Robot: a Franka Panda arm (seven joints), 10 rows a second.
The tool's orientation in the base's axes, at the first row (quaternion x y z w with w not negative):
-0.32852 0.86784 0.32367 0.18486
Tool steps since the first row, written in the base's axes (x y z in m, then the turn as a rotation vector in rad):
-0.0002 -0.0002 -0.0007 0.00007 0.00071 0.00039
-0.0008 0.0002 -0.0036 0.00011 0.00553 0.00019
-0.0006 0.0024 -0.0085 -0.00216 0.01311 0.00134
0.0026 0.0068 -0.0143 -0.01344 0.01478 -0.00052
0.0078 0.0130 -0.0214 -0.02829 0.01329 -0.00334
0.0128 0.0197 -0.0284 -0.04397 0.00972 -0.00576
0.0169 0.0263 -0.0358 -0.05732 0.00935 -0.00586
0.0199 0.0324 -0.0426 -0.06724 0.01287 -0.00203
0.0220 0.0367 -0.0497 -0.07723 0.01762 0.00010
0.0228 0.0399 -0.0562 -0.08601 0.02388 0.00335
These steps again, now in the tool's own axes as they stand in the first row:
0.0006 -0.0003 0.0003 -0.00058 0.00053 0.00021
0.0024 -0.0009 0.0026 -0.00267 0.00319 0.00365
0.0039 -0.0019 0.0077 -0.00508 0.00961 0.00776
0.0027 -0.0042 0.0153 0.00324 0.01754 0.00902
0.0000 -0.0073 0.0252 0.01604 0.02568 0.00843
-0.0029 -0.0100 0.0354 0.03017 0.03338 0.00604
-0.0048 -0.0123 0.0457 0.03994 0.04234 0.00442
-0.0061 -0.0139 0.0551 0.04342 0.05289 0.00298
-0.0058 -0.0160 0.0633 0.04729 0.06345 0.00361
-0.0043 -0.0175 0.0703 0.04902 0.07453 0.00459

